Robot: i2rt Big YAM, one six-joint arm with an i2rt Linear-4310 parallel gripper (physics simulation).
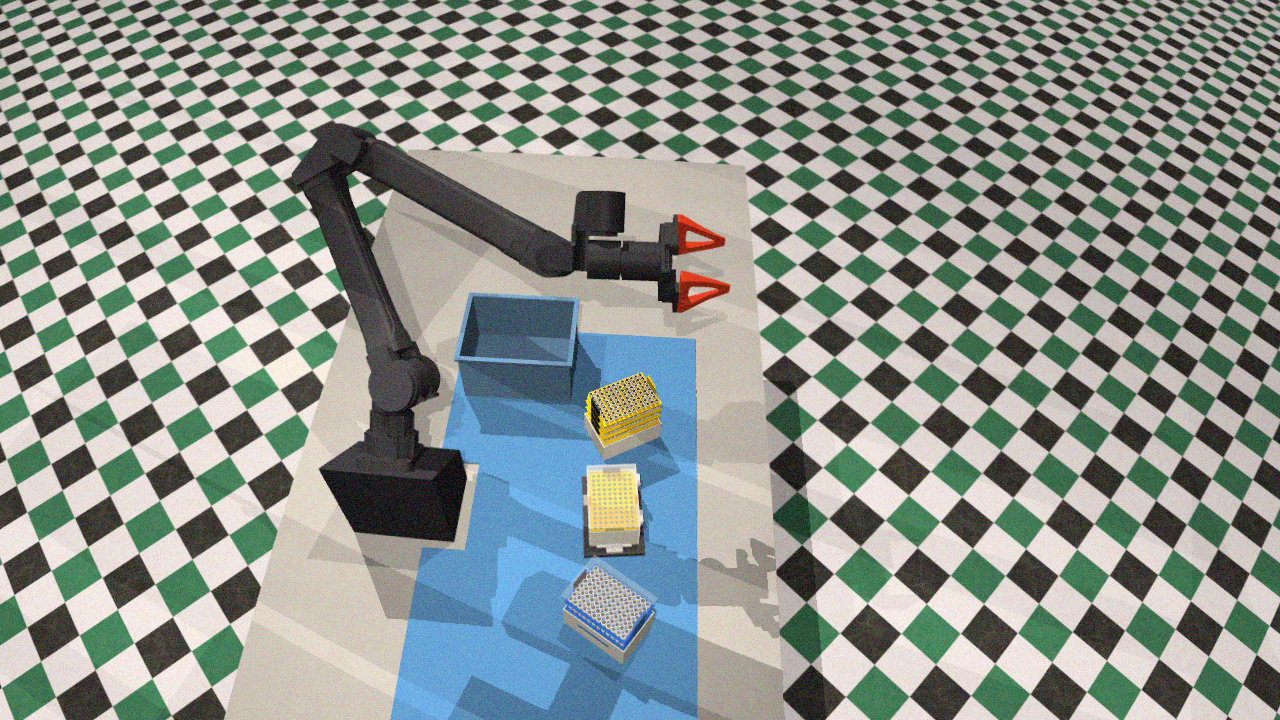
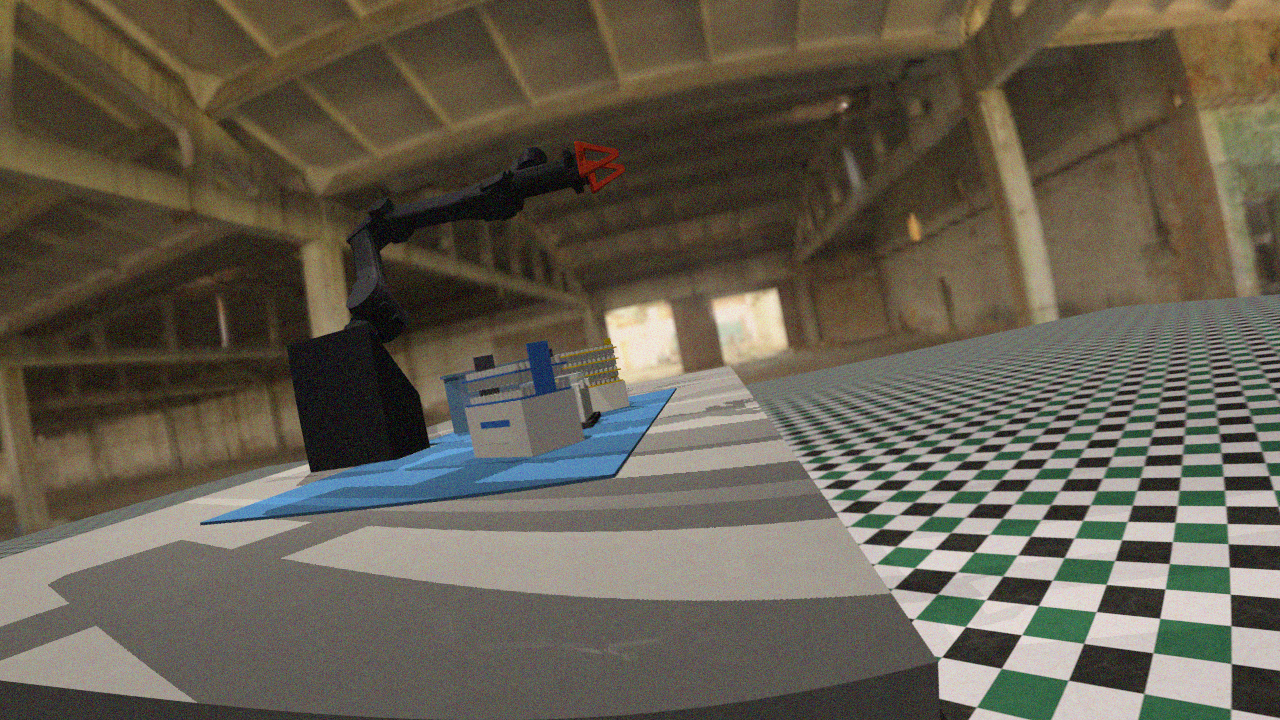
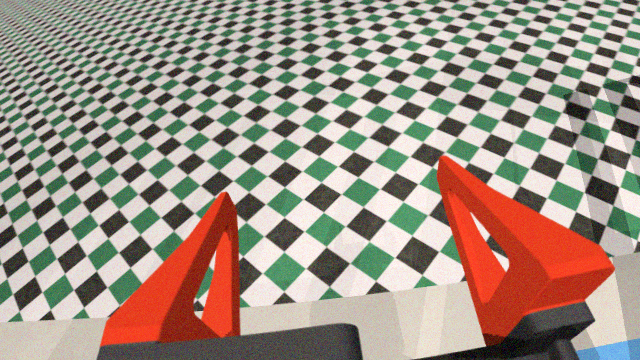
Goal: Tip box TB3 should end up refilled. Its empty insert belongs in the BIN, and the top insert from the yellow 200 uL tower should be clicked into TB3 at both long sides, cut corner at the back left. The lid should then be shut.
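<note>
My gripper (image 1: 725,265) (image 2: 620,159) (image 3: 333,183) is open and empty, high above the table's right side and pointing outward. The tip box, apparently TB3 (image 1: 613,503), stands on a dark base in the middle of the row. A yellow grid shows through its clear lid, which looks lowered over it; whether it is fully shut and how the insert sits are too small to tell. The yellow tower (image 1: 624,401) (image 2: 601,362) stands behind it with several stacked inserts. The blue-grey bin (image 1: 519,379) (image 2: 456,402) stands back left of the tower; no insert shows in the visible part of its inside.
A blue-and-white tower (image 1: 610,604) (image 2: 528,426) stands at the near end of the row, tilted in heading. The arm's black base (image 1: 393,494) (image 2: 349,402) stands left of the blue mat (image 1: 644,351) (image 2: 393,492). The table's right edge lies close beyond the mat.
</note>
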